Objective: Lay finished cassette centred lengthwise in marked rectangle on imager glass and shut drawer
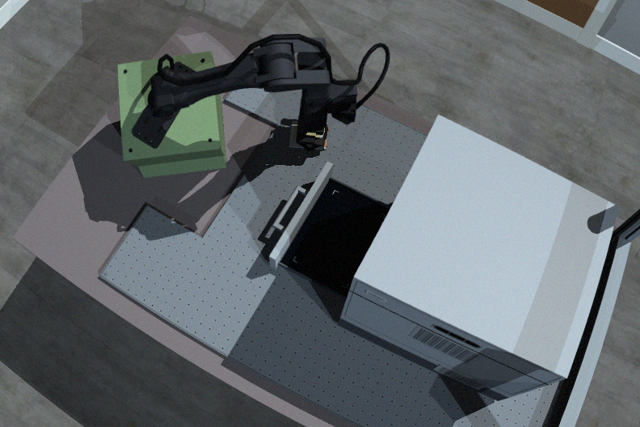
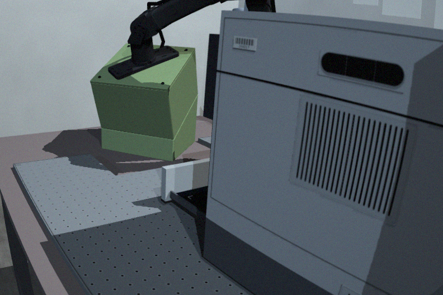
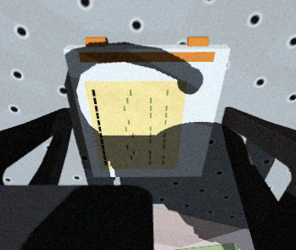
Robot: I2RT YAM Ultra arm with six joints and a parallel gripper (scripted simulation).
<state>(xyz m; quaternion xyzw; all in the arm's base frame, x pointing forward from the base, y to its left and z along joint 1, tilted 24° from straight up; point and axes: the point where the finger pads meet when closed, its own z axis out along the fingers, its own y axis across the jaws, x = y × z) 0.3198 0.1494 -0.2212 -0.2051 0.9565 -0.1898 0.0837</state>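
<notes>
My hand is 10 mm above the cassette FINISHED. Round my hand: imager drawer 210 mm ahead, 240 mm to the right, 30 mm above.
</notes>
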